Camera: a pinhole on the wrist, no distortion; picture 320 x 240 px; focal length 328.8 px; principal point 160.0 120.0 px. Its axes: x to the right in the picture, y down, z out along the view. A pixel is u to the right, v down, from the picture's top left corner.
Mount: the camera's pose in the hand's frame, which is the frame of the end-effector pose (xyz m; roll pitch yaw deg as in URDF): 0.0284 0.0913 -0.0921 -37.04 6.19 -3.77
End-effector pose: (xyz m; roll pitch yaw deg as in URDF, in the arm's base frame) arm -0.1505 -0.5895 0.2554 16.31 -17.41 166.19
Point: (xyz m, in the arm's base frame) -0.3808 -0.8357 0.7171
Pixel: 289 124
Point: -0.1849 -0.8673 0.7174
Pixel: 166 104
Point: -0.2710 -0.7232 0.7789
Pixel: 246 30
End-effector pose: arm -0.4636 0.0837 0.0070 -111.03 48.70 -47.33
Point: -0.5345 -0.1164 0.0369
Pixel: behind the camera
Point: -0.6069 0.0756 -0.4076
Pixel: outside the picture
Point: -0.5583 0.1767 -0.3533
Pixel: 280 177
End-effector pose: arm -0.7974 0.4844 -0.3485 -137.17 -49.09 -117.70
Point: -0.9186 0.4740 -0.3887
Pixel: 53 46
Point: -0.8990 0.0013 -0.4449
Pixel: outside the picture
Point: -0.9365 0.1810 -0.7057
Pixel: 63 57
